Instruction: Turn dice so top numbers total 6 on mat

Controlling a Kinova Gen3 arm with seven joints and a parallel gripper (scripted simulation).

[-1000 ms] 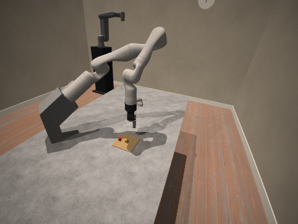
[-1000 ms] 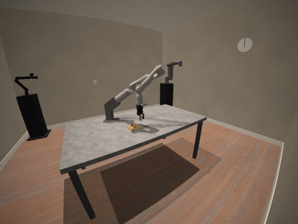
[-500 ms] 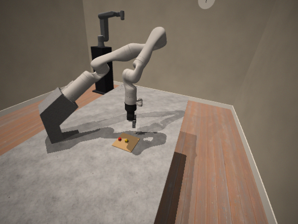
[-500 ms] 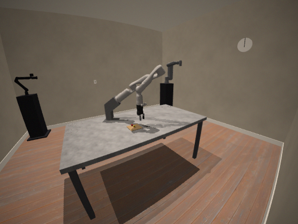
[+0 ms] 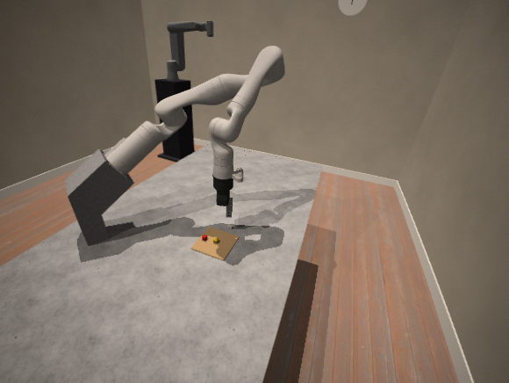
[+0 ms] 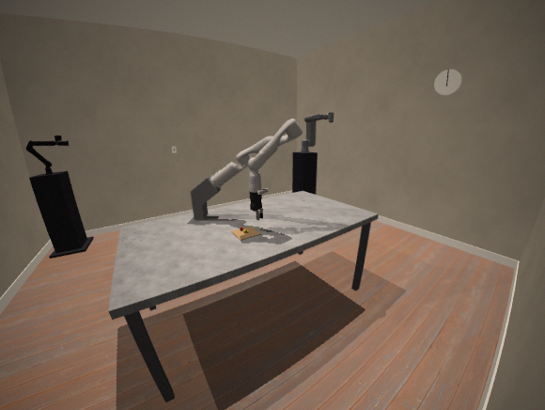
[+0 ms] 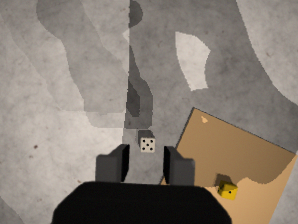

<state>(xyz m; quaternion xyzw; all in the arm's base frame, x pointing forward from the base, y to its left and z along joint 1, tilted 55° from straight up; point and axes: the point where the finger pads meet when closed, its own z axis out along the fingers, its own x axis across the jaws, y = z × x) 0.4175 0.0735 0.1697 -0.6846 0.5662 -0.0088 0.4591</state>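
Right now my hand is 80 mm above the white die. Round my hand: tan mat 100 mm to the right, 90 mm below; then red die 50 mm behind, 110 mm to the right, 80 mm below; then yellow die 100 mm to the right, 80 mm below.
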